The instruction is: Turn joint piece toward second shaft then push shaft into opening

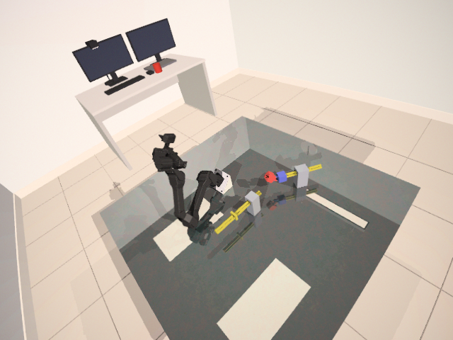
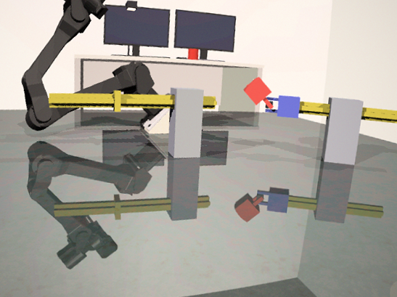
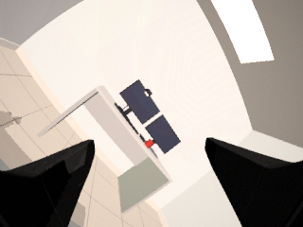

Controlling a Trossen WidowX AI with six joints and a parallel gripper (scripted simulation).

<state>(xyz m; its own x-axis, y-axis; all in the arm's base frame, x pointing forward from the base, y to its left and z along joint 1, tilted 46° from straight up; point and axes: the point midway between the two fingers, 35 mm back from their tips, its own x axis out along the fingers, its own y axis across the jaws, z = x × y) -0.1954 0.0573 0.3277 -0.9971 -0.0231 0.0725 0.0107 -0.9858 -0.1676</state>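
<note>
Right now the red joint piece is 430 mm ahead of my gripper tip, 380 mm to the left of it and 240 mm below it.
</note>
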